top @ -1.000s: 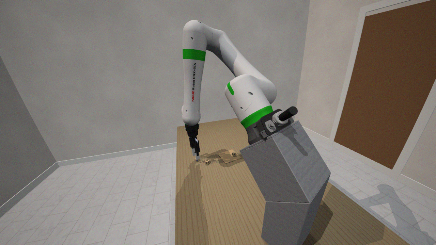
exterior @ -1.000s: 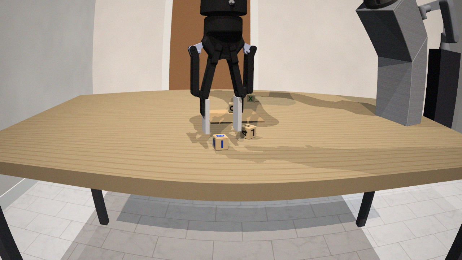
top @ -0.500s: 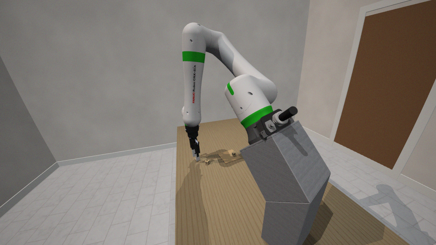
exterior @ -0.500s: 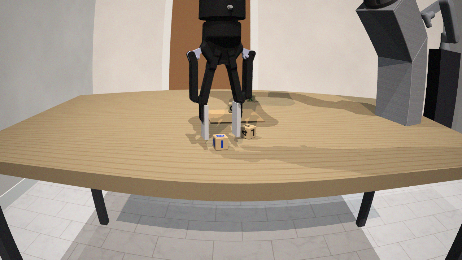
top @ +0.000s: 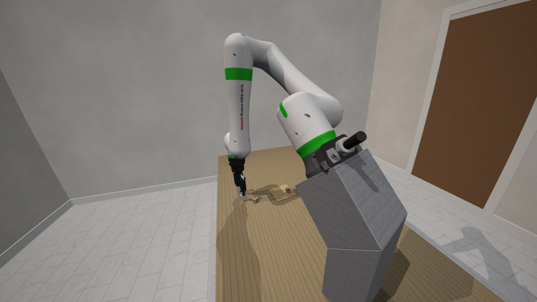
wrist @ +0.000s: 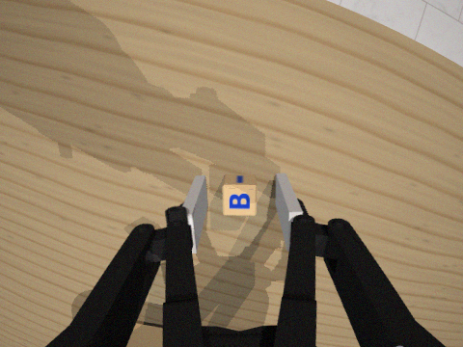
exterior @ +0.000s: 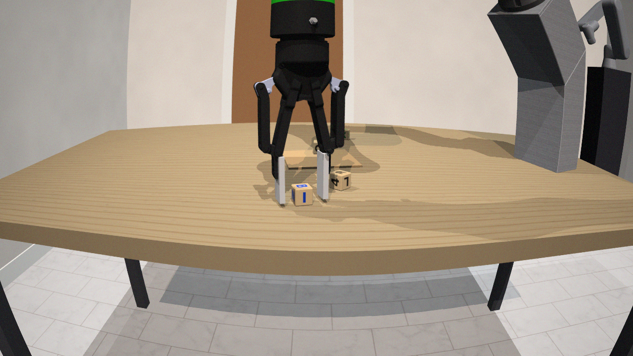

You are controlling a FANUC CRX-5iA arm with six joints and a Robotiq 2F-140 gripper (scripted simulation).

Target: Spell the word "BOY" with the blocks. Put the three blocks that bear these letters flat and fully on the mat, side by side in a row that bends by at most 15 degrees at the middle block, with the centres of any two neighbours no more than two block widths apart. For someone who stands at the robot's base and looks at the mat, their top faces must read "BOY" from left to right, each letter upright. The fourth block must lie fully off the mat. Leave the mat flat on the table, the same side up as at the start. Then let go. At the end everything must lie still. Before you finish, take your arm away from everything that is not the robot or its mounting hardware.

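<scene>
Right now the block is 30 mm below my hand. Also, from my hand: tan mat: 260 mm to the right, 40 mm below, 20 mm ahead.
</scene>
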